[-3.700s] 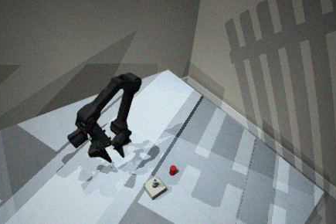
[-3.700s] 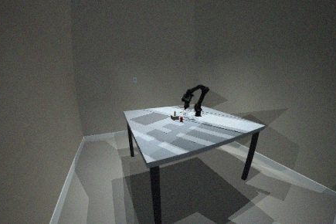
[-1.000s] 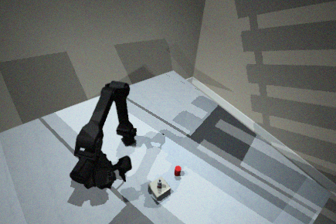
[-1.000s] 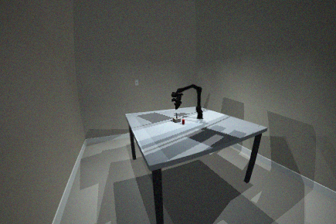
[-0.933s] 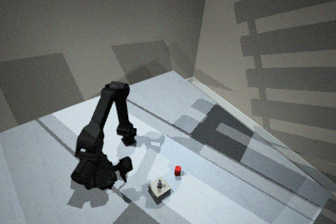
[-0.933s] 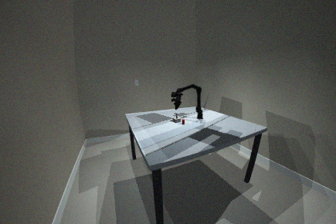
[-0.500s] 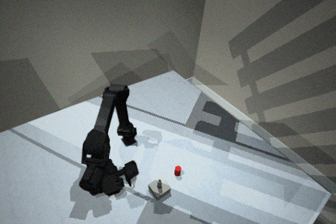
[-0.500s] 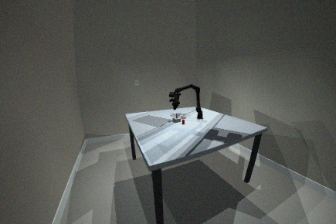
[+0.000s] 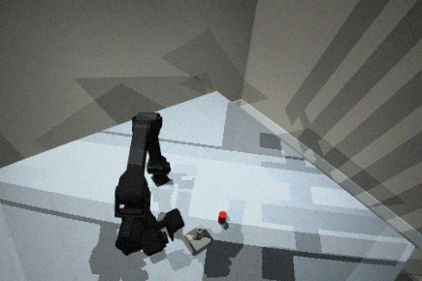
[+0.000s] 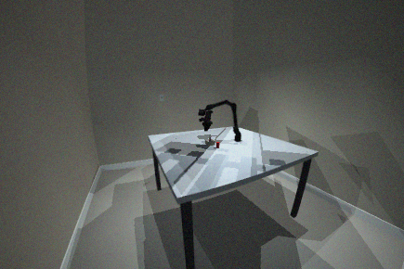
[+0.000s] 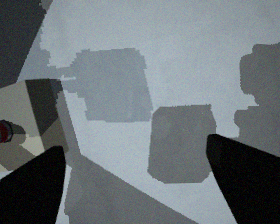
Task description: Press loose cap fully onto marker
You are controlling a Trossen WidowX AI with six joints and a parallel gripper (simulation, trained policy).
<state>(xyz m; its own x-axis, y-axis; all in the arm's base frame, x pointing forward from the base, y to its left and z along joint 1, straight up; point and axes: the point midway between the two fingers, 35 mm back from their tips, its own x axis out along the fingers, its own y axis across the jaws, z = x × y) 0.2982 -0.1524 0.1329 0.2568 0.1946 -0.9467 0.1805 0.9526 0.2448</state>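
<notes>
Right now the marker is 130 mm to the left of my gripper tip, 30 mm below it and 20 mm ahead of it. Round my gripper tip: red cap: 240 mm to the left, 80 mm below; then beige holder block: 130 mm to the left, 80 mm below, 20 mm ahead.
</notes>
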